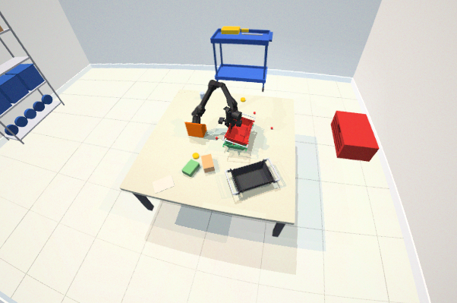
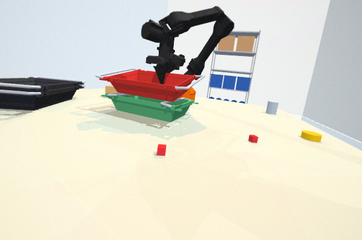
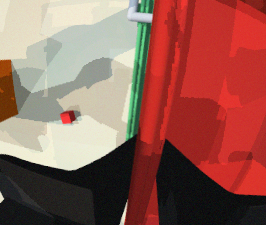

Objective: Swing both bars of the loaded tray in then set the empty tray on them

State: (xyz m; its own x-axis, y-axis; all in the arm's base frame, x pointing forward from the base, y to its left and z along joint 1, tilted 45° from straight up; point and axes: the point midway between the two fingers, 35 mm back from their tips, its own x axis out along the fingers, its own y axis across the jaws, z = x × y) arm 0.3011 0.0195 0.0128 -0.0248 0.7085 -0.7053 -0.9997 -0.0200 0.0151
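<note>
My gripper tip is now 80 mm short of the red tray and 20 mm below it. Round my gripper tip: peach block: 320 mm to the right, 100 mm behind, 80 mm below; then green block: 390 mm to the right, 220 mm behind, 90 mm below; then pale card: 570 mm to the right, 370 mm behind, 110 mm below.
</note>
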